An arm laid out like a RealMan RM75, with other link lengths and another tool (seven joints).
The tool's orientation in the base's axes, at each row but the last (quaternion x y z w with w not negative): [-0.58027 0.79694 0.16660 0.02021]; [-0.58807 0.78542 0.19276 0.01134]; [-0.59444 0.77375 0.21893 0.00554]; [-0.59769 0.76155 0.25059 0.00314]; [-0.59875 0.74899 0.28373 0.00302]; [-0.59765 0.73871 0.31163 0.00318]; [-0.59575 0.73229 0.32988 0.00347]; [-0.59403 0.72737 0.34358 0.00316]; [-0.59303 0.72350 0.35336 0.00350]
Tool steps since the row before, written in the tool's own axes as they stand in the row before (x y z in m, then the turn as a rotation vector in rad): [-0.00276 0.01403 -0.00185 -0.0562 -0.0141 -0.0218]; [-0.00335 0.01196 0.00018 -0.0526 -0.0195 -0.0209]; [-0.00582 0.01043 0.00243 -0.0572 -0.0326 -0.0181]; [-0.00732 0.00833 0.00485 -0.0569 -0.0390 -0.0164]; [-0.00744 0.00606 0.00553 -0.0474 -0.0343 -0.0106]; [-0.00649 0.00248 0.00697 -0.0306 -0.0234 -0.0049]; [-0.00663 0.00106 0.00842 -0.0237 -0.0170 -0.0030]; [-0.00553 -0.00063 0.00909 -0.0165 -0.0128 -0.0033]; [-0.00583 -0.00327 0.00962 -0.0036 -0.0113 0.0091]
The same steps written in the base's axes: [-0.01187 0.00580 0.00576 0.0350 0.0415 0.0298]; [-0.01011 0.00594 0.00411 0.0387 0.0372 0.0266]; [-0.00852 0.00824 0.00283 0.0514 0.0398 0.0209]; [-0.00694 0.00985 0.00114 0.0566 0.0392 0.0169]; [-0.00519 0.00977 0.00048 0.0478 0.0337 0.0108]; [-0.00290 0.00918 -0.00204 0.0312 0.0225 0.0048]; [-0.00227 0.00995 -0.00344 0.0229 0.0179 0.0036]; [-0.00150 0.00931 -0.00497 0.0173 0.0118 0.0030]; [0.00056 0.00979 -0.00640 0.0070 0.0072 -0.0110]
